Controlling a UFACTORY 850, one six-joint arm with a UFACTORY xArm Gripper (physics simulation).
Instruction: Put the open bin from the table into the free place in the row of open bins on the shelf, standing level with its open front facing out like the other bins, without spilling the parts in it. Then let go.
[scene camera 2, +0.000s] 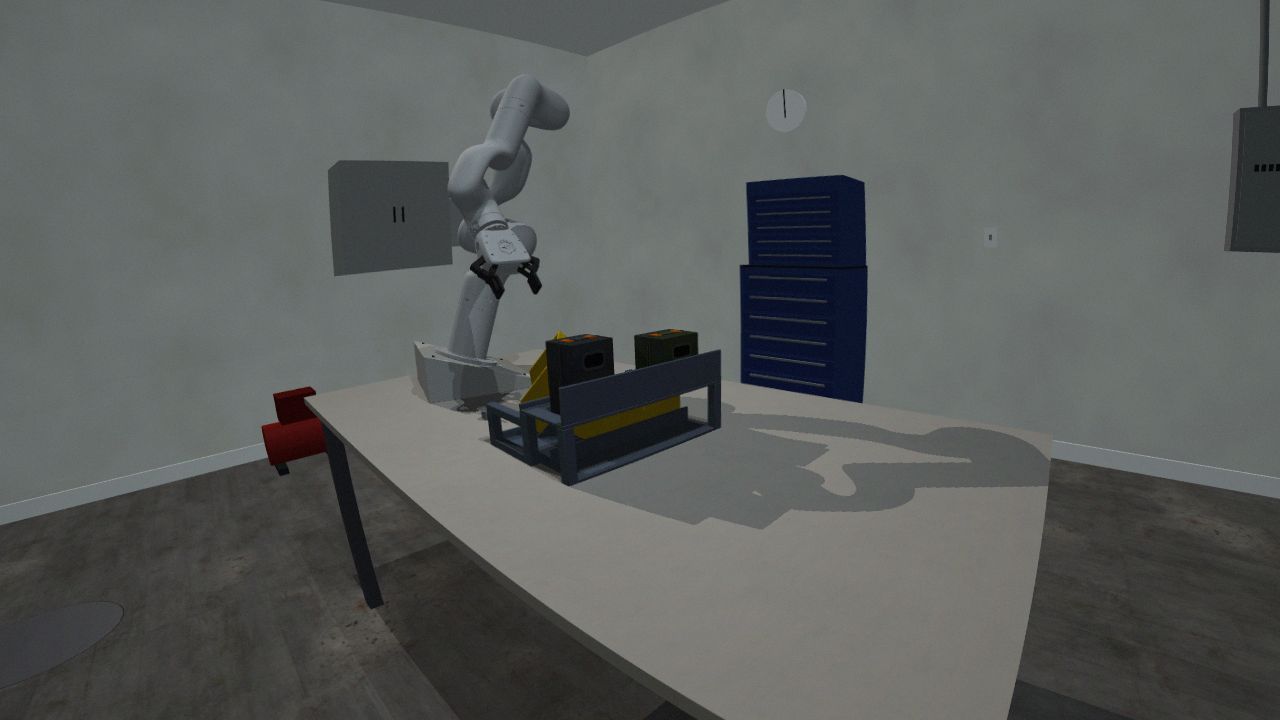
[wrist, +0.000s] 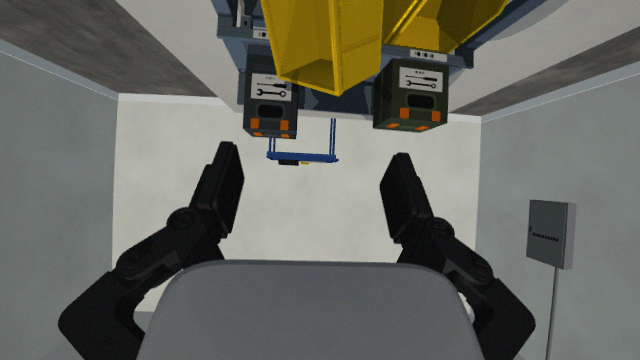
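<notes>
A yellow open bin (scene camera 2: 538, 383) (wrist: 312, 37) is steeply tilted at the left part of the shelf (scene camera 2: 640, 386) (wrist: 231, 31), overlapping its front in the wrist view. Its hollow side shows in the wrist view; no loose parts can be made out in it. Another yellow bin (wrist: 457, 25) sits to its right in the row. More yellow (scene camera 2: 635, 418) shows under the shelf's back board in the scene view. The free place cannot be made out clearly. My gripper (scene camera 2: 518, 289) (wrist: 315, 164) is open and empty, above and apart from the bins, on the robot-base side.
A dark grey case (scene camera 2: 580, 368) (wrist: 254, 112) and a dark green case (scene camera 2: 652, 351) (wrist: 387, 100) stand upright on the shelf's upper level, rising above the back board. The robot's base (scene camera 2: 460, 380) stands close behind the shelf on the table (scene camera 2: 832, 573).
</notes>
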